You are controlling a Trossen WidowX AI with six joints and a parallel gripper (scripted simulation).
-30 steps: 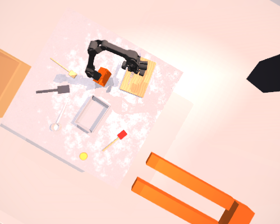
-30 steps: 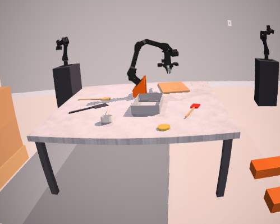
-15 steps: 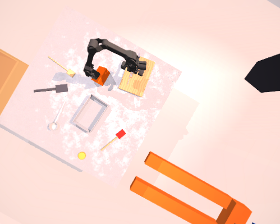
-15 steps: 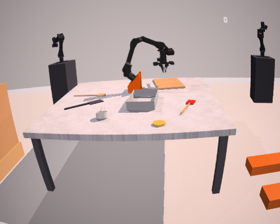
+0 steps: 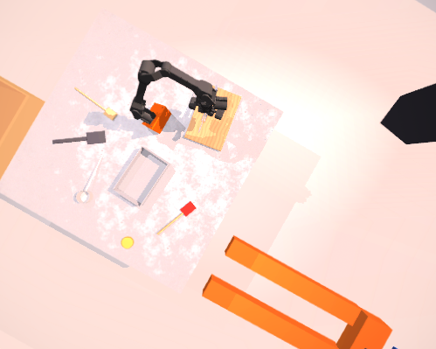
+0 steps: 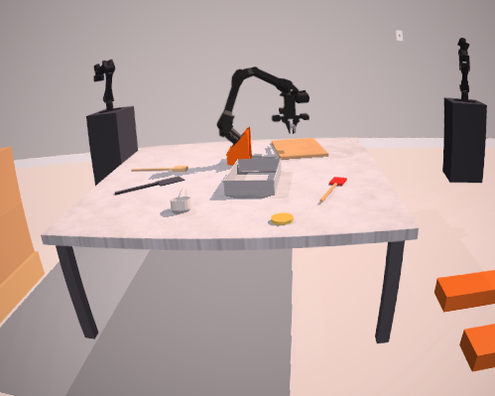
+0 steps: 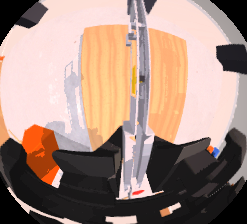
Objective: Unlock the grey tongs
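The wooden board lies 8 cm below my gripper tip, 3 cm to the left of it and 2 cm behind it. From my gripper tip the other things lie so: grey roasting tin: 53 cm ahead, 8 cm to the right, 6 cm below; red spatula: 59 cm ahead, 24 cm to the left, 8 cm below; black spatula: 58 cm ahead, 51 cm to the right, 8 cm below.
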